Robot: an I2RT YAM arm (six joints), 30 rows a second.
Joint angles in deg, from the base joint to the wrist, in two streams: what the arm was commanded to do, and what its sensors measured. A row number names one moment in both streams.
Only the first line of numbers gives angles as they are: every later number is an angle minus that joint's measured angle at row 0.
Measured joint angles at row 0:
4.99, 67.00, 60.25, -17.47, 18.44, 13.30
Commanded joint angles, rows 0 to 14:
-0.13, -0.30, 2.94, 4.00, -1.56, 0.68
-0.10, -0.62, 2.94, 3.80, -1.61, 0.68
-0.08, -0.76, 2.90, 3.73, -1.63, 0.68
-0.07, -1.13, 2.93, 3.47, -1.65, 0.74
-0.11, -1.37, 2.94, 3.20, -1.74, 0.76
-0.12, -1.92, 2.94, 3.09, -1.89, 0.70
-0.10, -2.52, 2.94, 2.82, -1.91, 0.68
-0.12, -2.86, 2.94, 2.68, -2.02, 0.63
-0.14, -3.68, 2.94, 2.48, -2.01, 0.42
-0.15, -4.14, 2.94, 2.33, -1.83, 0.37
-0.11, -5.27, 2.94, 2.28, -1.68, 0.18
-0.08, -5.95, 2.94, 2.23, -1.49, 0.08
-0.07, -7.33, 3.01, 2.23, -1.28, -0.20
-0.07, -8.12, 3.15, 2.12, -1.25, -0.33
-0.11, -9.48, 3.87, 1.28, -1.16, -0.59
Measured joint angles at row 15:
0.00, -4.41, 0.44, 0.76, -1.73, 0.13
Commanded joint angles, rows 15 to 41:
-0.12, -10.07, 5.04, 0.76, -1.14, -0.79
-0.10, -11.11, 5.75, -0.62, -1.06, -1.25
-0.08, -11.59, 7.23, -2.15, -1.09, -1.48
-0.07, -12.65, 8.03, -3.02, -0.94, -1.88
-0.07, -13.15, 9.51, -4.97, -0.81, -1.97
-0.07, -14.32, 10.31, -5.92, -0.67, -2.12
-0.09, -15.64, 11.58, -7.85, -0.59, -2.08
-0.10, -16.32, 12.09, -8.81, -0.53, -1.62
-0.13, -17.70, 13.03, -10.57, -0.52, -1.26
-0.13, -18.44, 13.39, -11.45, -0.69, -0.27
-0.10, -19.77, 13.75, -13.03, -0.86, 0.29
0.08, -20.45, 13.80, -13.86, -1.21, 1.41
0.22, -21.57, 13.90, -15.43, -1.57, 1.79
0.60, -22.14, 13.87, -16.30, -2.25, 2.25
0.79, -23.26, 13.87, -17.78, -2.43, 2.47
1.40, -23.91, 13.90, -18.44, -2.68, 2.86
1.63, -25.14, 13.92, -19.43, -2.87, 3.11
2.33, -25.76, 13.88, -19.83, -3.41, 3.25
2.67, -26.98, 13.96, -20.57, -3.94, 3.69
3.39, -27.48, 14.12, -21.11, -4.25, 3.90
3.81, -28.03, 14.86, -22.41, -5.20, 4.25
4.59, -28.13, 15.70, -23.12, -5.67, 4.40
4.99, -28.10, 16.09, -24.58, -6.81, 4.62
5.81, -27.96, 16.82, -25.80, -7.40, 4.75
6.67, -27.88, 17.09, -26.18, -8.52, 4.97
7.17, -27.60, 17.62, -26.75, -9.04, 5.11
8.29, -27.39, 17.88, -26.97, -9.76, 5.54
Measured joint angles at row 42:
5.62, -27.95, 14.84, -23.52, -5.62, 3.93
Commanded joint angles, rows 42 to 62:
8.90, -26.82, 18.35, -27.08, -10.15, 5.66
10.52, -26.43, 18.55, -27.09, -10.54, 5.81
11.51, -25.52, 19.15, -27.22, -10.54, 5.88
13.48, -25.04, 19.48, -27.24, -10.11, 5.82
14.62, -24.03, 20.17, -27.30, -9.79, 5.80
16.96, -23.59, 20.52, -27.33, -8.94, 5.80
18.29, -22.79, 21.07, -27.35, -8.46, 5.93
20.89, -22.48, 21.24, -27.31, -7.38, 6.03
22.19, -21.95, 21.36, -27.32, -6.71, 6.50
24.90, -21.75, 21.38, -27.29, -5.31, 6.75
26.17, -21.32, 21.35, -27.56, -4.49, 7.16
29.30, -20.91, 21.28, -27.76, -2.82, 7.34
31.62, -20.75, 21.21, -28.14, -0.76, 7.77
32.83, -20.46, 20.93, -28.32, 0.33, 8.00
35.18, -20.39, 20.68, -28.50, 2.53, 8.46
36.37, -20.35, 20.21, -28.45, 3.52, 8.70
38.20, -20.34, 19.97, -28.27, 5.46, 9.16
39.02, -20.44, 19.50, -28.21, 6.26, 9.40
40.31, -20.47, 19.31, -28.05, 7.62, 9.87
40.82, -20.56, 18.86, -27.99, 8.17, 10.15
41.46, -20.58, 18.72, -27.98, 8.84, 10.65
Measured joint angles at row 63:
38.87, -20.24, 19.28, -28.53, 2.12, 8.26
